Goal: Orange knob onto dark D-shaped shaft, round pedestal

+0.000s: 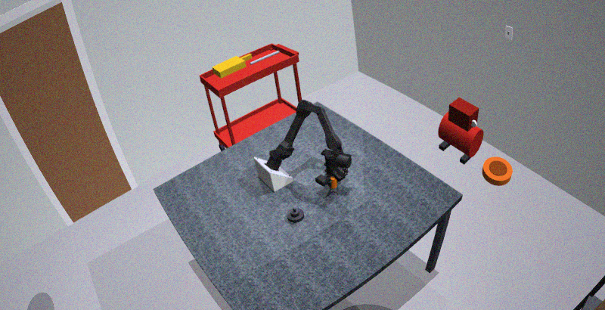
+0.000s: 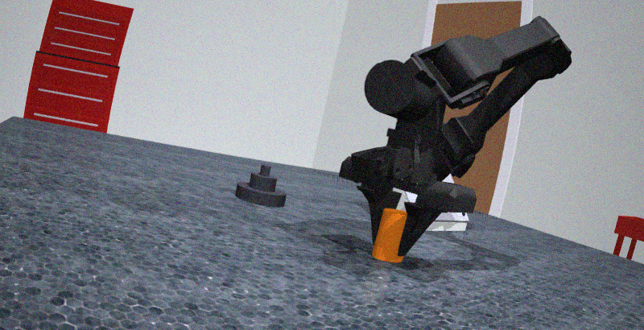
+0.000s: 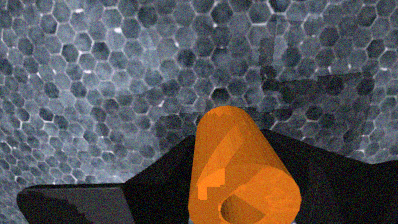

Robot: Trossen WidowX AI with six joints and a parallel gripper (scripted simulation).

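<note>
The pedestal is 20 mm ahead of my gripper tip, 280 mm to the right of it and 20 mm above it. The rest, counted from my gripper tip: orange knob: 20 mm above.
</note>
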